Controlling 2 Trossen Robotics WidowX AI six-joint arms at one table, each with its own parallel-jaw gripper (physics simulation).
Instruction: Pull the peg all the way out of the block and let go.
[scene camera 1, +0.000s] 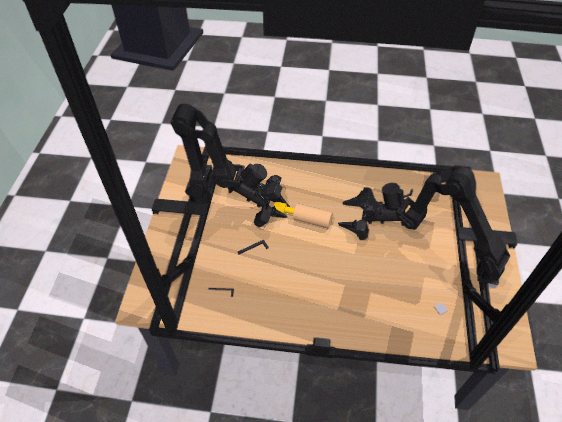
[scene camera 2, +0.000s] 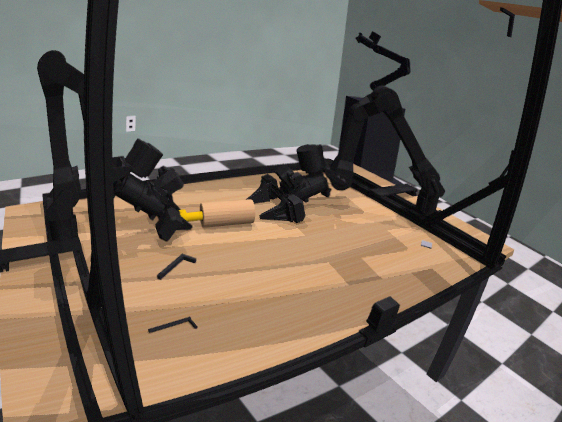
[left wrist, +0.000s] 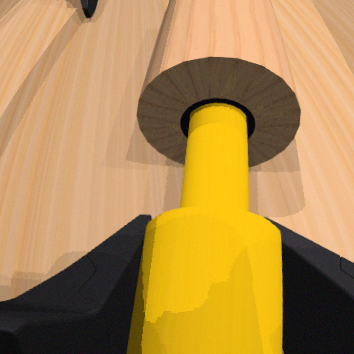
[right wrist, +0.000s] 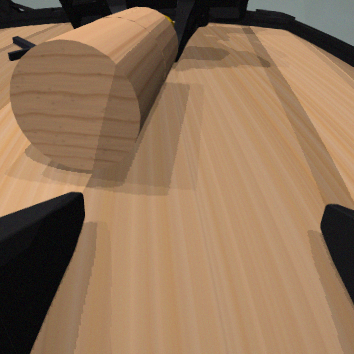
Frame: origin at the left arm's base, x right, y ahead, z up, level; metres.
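Seen in the pictures: left gripper, fingertip midpoint: (scene camera 1: 287, 212) (scene camera 2: 189, 223) (left wrist: 202, 227); right gripper, fingertip midpoint: (scene camera 1: 340, 213) (left wrist: 143, 7) (right wrist: 207, 211); left arm's base, link origin: (scene camera 1: 199, 198) (scene camera 2: 62, 236); right arm's base, link origin: (scene camera 1: 487, 274) (scene camera 2: 425, 209).
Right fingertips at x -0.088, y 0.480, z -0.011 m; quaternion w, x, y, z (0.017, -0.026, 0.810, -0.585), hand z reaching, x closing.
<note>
Offsets run from my right fingertips to a thing's middle. "spot": to the spot under its first point. Level surfaces: height alone.
The yellow peg @(dz +0.018, dx +0.051, dy -0.157 m) (scene camera 1: 284, 208) (scene camera 2: 192, 215) (left wrist: 215, 270) has a thick head and a thinner shaft. The shaft's far end sits in the dark-rimmed hole of the round wooden block @(dz +0.021, dx +0.053, dy -0.084 m) (scene camera 1: 312, 216) (scene camera 2: 228, 212) (left wrist: 225, 30) (right wrist: 75, 105). My left gripper (scene camera 1: 281, 209) (scene camera 2: 183, 218) is shut on the peg's thick head, with a finger on each side in the left wrist view. My right gripper (scene camera 1: 342, 213) (scene camera 2: 255, 207) (right wrist: 207, 211) is open and empty, beside the block's closed end, apart from it. In the right wrist view the block lies beyond the fingertips, toward the left finger. The shaft's inner end is hidden.
Two black hex keys @(dz -0.004, dx +0.225, dy -0.236 m) (scene camera 1: 252, 246) @(dz -0.005, dx +0.400, dy -0.279 m) (scene camera 1: 221, 289) (scene camera 2: 176, 266) (scene camera 2: 173, 325) lie on the wooden table @(dz -0.008 m) (scene camera 1: 300, 300) toward its front left. A small grey square @(spot: dz -0.005, dx +0.260, dy +0.369 m) (scene camera 1: 440, 308) (scene camera 2: 426, 244) lies at the right. Black frame posts (scene camera 1: 107, 165) (scene camera 2: 100, 150) and rails border the table.
</note>
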